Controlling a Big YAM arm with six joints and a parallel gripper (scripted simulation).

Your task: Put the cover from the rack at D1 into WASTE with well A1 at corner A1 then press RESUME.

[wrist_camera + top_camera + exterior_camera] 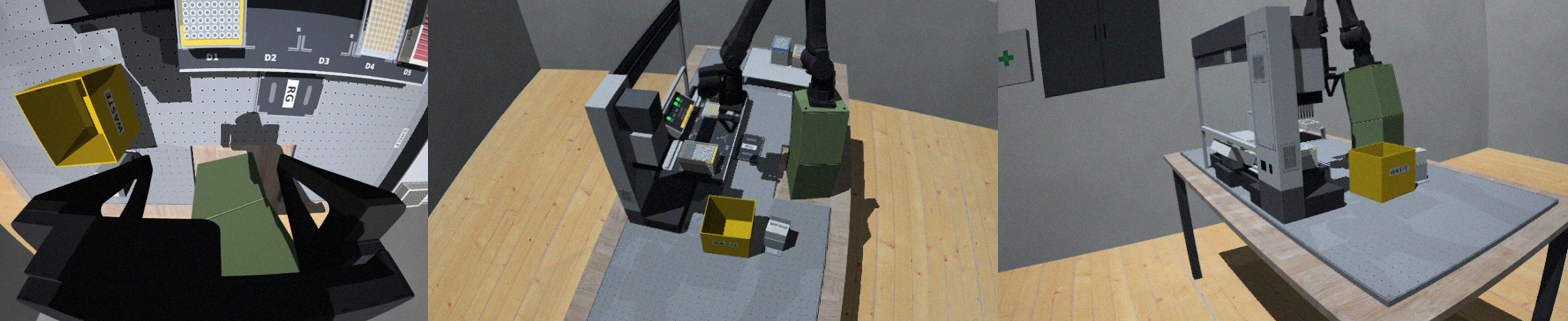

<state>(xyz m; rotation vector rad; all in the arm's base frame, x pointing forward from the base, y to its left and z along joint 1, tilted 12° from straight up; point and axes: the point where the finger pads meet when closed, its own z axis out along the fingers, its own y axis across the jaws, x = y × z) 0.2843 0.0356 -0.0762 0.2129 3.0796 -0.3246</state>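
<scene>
My gripper is now 130 mm short of the clear cover, 10 mm to the left of it and 180 mm above it. Also, from my hand: yellow tip rack 140 mm ahead, 10 mm to the right, 200 mm below; yellow waste bin 10 mm behind, 260 mm to the left, 250 mm below; head 230 mm ahead, 180 mm to the left, 90 mm above.
</scene>
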